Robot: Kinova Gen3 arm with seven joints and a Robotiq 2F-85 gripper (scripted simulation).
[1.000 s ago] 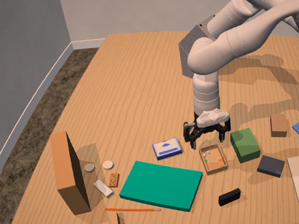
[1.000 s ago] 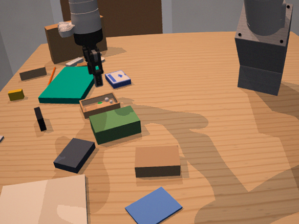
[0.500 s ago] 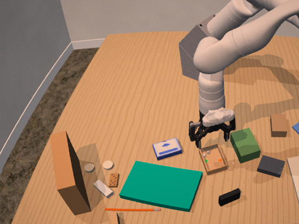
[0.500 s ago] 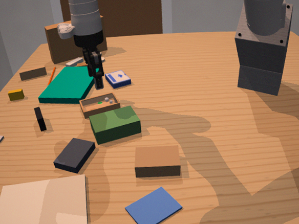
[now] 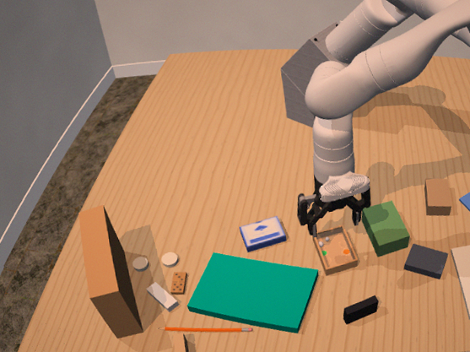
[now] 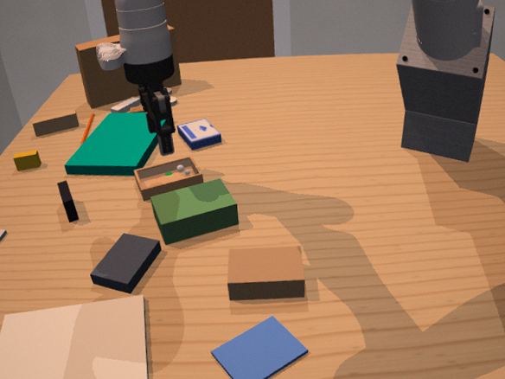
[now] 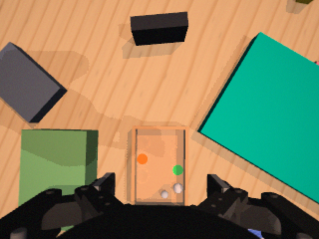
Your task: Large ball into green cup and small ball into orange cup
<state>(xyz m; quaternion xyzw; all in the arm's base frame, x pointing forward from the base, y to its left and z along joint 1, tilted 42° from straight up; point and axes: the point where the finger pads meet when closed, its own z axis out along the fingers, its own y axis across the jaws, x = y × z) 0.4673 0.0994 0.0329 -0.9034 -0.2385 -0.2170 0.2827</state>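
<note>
My hand is 8 cm above the wooden puzzle. The rest, counted from my hand: green block 8 cm behind, 10 cm to the left, 7 cm below; teal slab 15 cm ahead, 12 cm to the right, 8 cm below; black block 14 cm ahead, 10 cm to the left, 7 cm below.
</note>
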